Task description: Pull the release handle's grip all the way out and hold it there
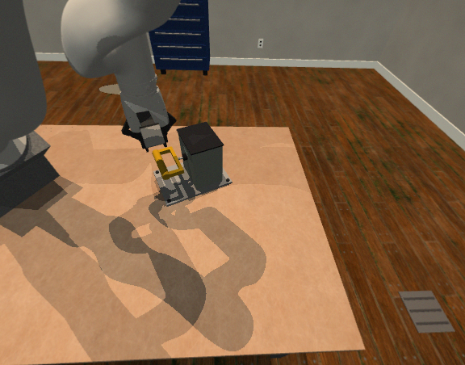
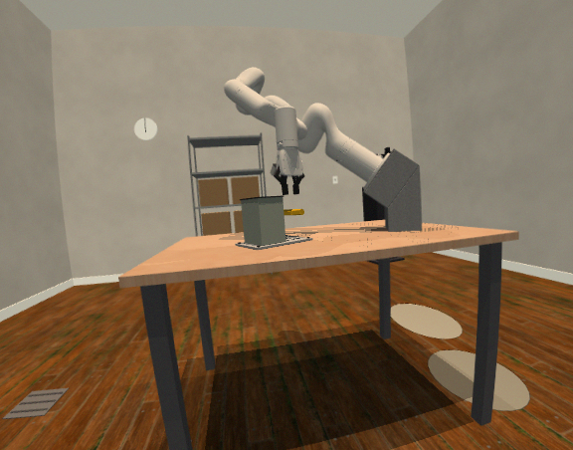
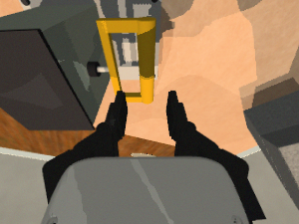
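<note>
Right now my hand is 90 mm short of the metal baseplate, 30 mm to the right of it and 190 mm above it.
</note>
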